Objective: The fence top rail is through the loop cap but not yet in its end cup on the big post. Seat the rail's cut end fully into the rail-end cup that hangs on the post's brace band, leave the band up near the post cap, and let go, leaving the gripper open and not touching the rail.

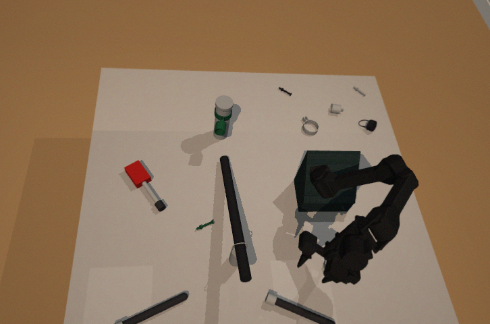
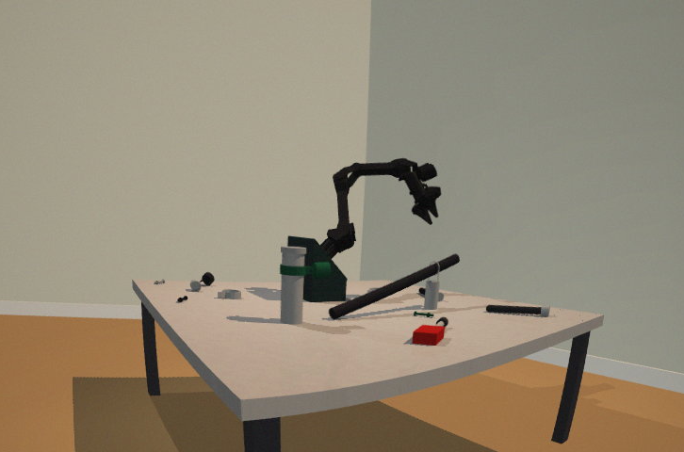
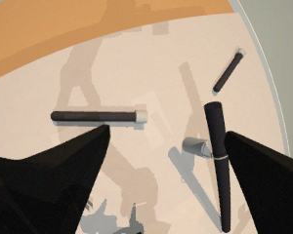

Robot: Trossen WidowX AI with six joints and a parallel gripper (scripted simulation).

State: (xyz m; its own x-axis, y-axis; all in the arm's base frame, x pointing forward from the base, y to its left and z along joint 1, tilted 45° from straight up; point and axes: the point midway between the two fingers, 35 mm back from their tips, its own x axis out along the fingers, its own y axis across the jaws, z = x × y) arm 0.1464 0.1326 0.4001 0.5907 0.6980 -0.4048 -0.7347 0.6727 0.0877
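My gripper tip is 13 cm short of the green rail-end cup, 64 cm to the left of it and 16 cm above it. Also, from my gripper tip: short grey post 15 cm ahead, 16 cm to the right, 20 cm below; then small green bolt 23 cm ahead, 31 cm to the right, 29 cm below.
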